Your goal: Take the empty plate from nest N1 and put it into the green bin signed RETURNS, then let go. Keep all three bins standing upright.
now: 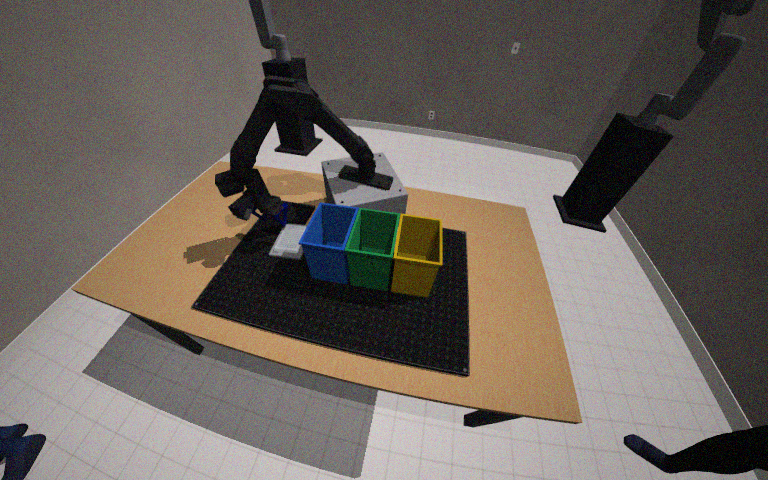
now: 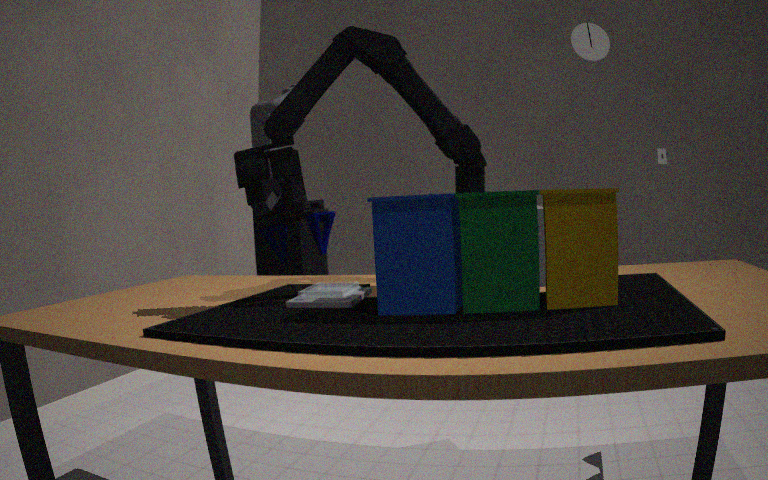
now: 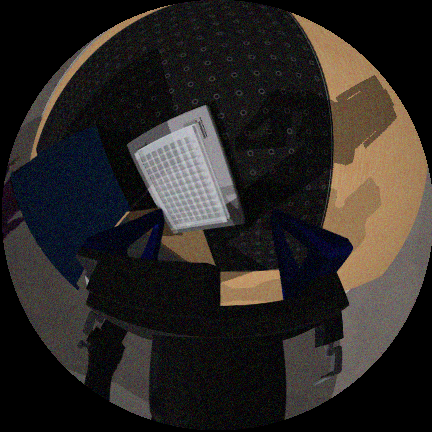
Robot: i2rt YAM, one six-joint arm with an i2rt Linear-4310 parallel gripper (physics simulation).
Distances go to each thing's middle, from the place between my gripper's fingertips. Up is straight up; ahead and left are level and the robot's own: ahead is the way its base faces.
Labels:
Right now the white gridded plate (image 2: 322, 290) is 6 cm below my hand and 5 cm to the left of it. The rest, counted from my hand: grey nest (image 3: 213, 143) (7 cm below, 5 cm to the left).

